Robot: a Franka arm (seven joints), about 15 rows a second.
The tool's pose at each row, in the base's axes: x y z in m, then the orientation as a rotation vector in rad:
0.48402 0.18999 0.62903 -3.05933 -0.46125 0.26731
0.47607 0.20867 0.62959 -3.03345 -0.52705 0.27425
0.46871 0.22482 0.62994 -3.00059 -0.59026 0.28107
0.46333 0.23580 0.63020 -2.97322 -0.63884 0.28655
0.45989 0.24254 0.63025 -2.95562 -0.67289 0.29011
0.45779 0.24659 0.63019 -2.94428 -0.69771 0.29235
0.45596 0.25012 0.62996 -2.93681 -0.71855 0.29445
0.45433 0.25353 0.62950 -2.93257 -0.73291 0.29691
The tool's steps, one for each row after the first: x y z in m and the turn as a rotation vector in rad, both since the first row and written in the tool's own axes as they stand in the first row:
-0.00205 -0.02018 0.00103 0.01127 -0.00453 -0.04555
-0.00426 -0.03776 0.00213 0.02834 -0.00858 -0.09119
-0.00612 -0.04982 0.00293 0.04245 -0.01189 -0.12699
-0.00737 -0.05726 0.00355 0.05028 -0.01426 -0.15189
-0.00814 -0.06173 0.00402 0.05428 -0.01593 -0.16977
-0.00878 -0.06562 0.00460 0.05551 -0.01766 -0.18432
-0.00923 -0.06932 0.00537 0.05541 -0.01961 -0.19411

